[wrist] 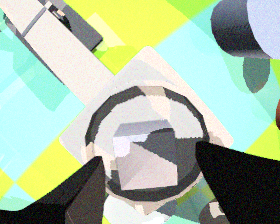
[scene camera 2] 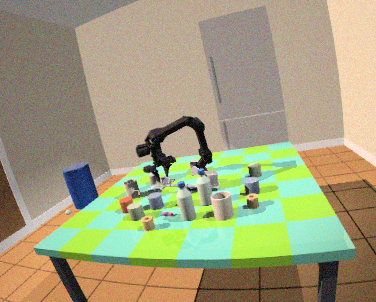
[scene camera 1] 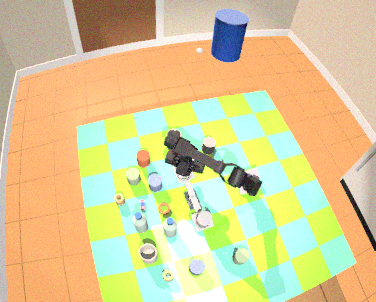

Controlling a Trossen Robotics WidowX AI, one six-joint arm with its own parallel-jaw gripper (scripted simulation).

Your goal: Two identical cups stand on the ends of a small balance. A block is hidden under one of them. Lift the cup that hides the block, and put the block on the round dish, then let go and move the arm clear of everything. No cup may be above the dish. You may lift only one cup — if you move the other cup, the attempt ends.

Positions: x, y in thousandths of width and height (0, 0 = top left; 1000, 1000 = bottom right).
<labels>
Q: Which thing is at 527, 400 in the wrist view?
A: A balance beam.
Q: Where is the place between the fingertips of my gripper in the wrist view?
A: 538, 703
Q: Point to a grey block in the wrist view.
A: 520, 699
</labels>
